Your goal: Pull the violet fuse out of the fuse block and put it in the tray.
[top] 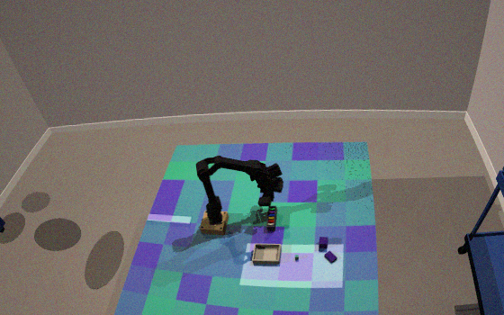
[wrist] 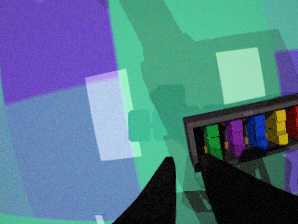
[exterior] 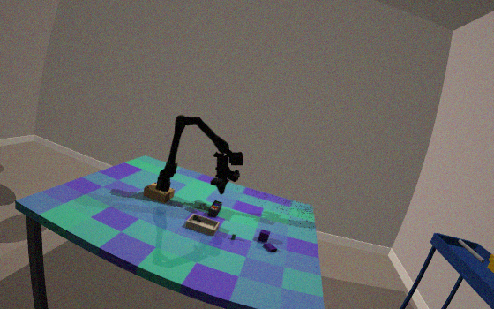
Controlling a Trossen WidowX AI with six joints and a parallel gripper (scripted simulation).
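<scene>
My gripper tip is 1 cm past the violet fuse, 5 cm to the left of it and 6 cm above it.
</scene>
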